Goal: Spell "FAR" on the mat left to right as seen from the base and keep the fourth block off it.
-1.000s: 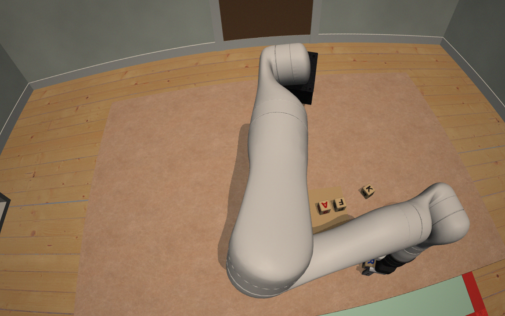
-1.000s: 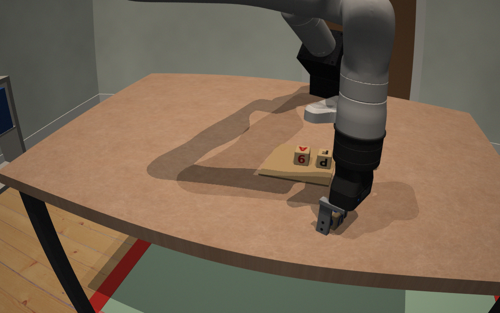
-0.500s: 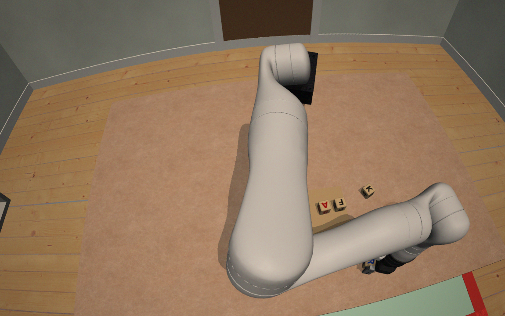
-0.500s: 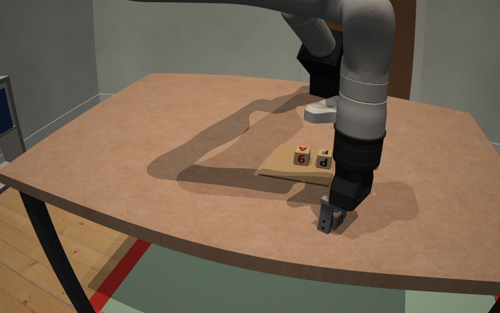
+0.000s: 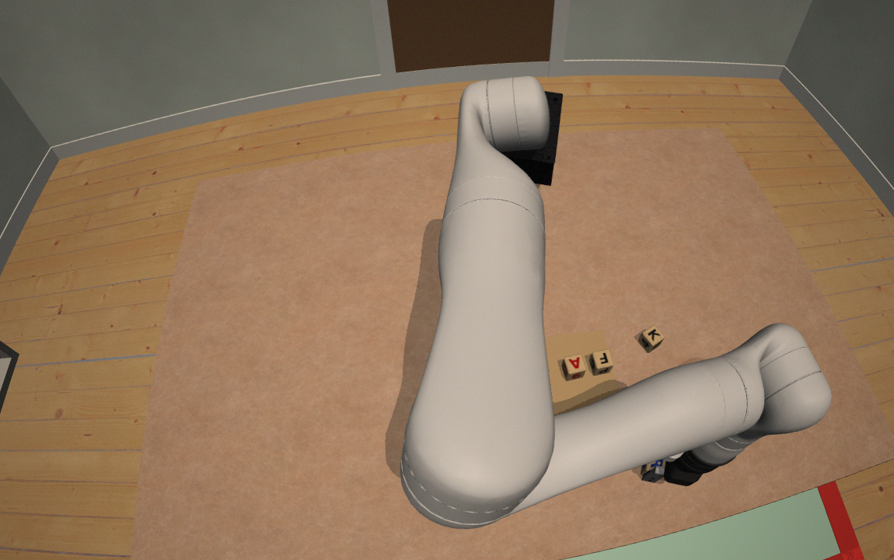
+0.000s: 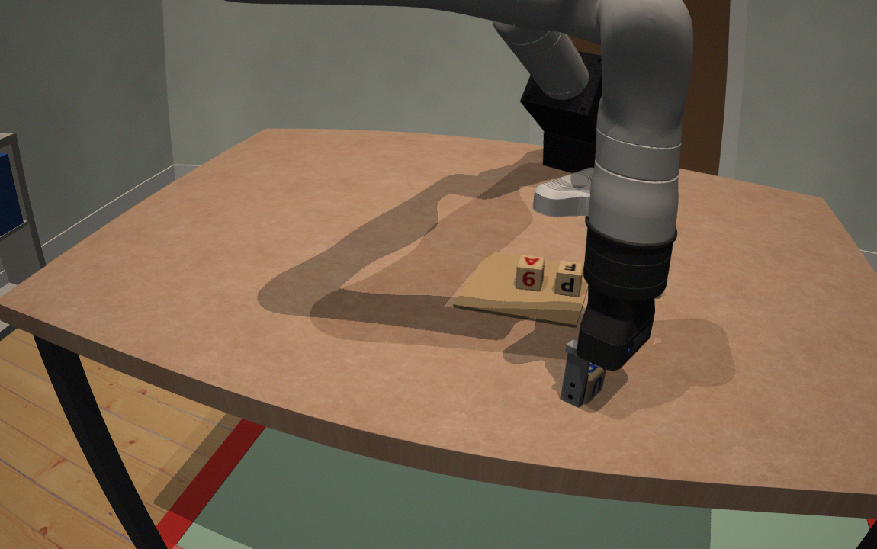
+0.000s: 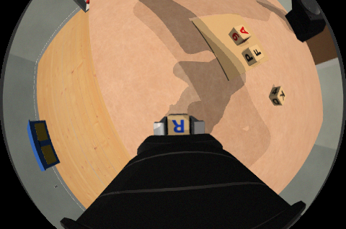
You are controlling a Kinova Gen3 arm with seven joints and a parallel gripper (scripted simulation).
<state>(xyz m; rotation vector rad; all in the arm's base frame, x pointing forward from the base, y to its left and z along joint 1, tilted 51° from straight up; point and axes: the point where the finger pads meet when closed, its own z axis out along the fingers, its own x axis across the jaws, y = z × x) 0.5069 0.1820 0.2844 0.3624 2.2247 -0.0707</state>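
The R block is right at my hand. Also, from my hand: F block: 18 cm behind, 4 cm to the right; tan mat: 18 cm behind, 9 cm to the right, 2 cm below; K block: 21 cm behind, 6 cm to the left.
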